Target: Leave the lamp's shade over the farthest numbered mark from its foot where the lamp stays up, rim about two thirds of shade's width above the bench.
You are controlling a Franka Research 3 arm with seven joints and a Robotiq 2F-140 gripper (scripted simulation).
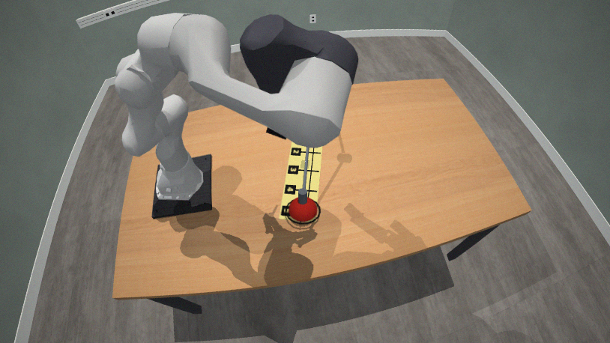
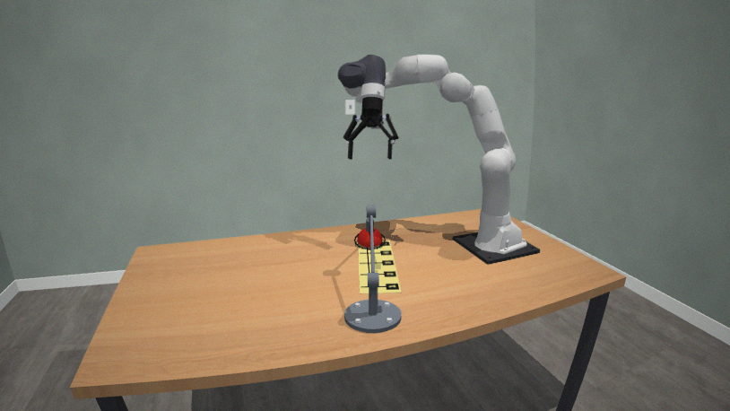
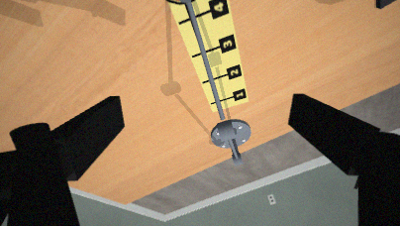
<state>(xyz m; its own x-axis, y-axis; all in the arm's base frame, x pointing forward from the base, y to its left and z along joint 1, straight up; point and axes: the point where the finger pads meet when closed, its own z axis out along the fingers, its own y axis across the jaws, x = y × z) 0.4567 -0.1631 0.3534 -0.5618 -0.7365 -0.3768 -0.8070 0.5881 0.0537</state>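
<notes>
My gripper is now 10 mm short of the yellow strip, 120 mm to the right of it and 360 mm above it. The rest, counted from my hand: grey round foot 150 mm ahead, 450 mm to the left, 330 mm below.
</notes>
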